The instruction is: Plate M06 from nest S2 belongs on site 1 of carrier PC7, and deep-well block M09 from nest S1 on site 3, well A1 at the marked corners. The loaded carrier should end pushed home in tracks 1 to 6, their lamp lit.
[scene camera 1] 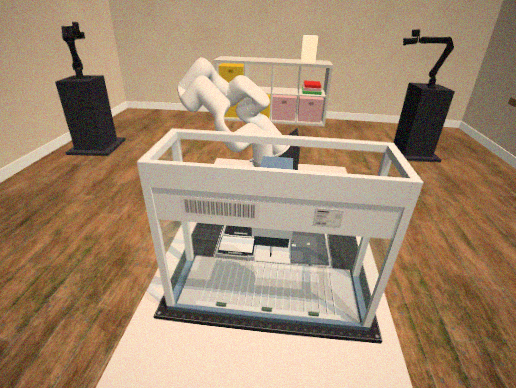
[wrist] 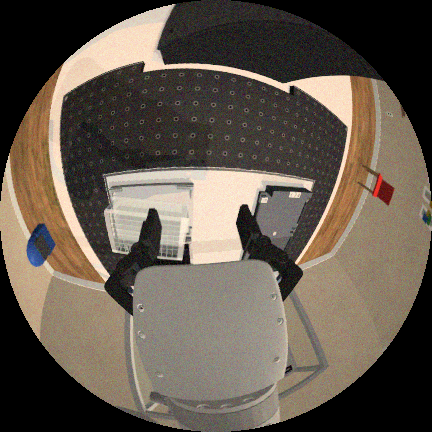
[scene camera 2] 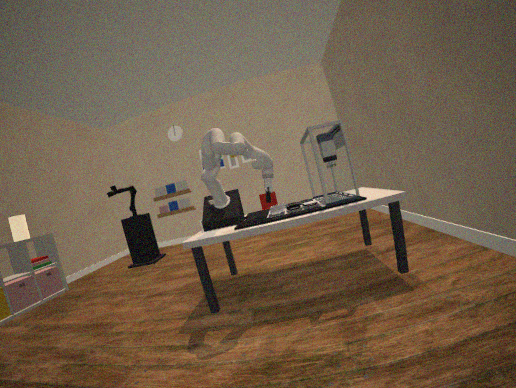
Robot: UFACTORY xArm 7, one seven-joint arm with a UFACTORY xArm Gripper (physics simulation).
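Places are measured from the arm's base along level axes (x ahead, y left, z up), in centimetres.
Where they show: gripper, fingertip midpoint: (wrist: 198, 214) (scene camera 2: 268, 201); arm's base, link origin: (scene camera 1: 281, 149) (scene camera 2: 222, 202).
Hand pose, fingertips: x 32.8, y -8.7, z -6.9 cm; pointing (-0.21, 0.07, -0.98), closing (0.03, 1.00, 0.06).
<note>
Things, the pixels of their centre, and the offset from my fingertips. Level surfaces: height alone.
- dark grey carrier, body centre: (wrist: 268, 247) (scene camera 1: 307, 233) (scene camera 2: 291, 204) dx +17.2, dy +17.3, dz -7.2 cm
- white-framed instrument, body centre: (wrist: 236, 355) (scene camera 1: 276, 196) (scene camera 2: 300, 171) dx +26.8, dy +3.5, dz +15.3 cm
- black perforated board, surface height: dz -8.6 cm
- white table, surface height: dz -10.2 cm
My gripper (scene camera 2: 268, 197) (wrist: 198, 214) is open and empty, its fingers wide apart and pointing down over the bench. In the wrist view the left fingertip overlaps pale, clear-walled labware (wrist: 125, 225) at the left, and the right fingertip is beside the dark grey carrier (wrist: 281, 217) (scene camera 1: 310, 250). No plate shows on the visible part of the carrier. I cannot read M06 or M09 on the labware. The slatted track deck (scene camera 1: 270, 287) lies inside the white-framed instrument (scene camera 1: 280, 181), with small green marks along its front edge. I cannot tell whether a lamp is lit.
The instrument's posts and top rails enclose the deck. White-topped pieces (scene camera 1: 237, 244) stand behind the deck at the left. A black perforated board (wrist: 200, 120) lies between the labware area and the black block (wrist: 250, 45) at the arm's base. The white table (scene camera 2: 395, 194) carries everything.
</note>
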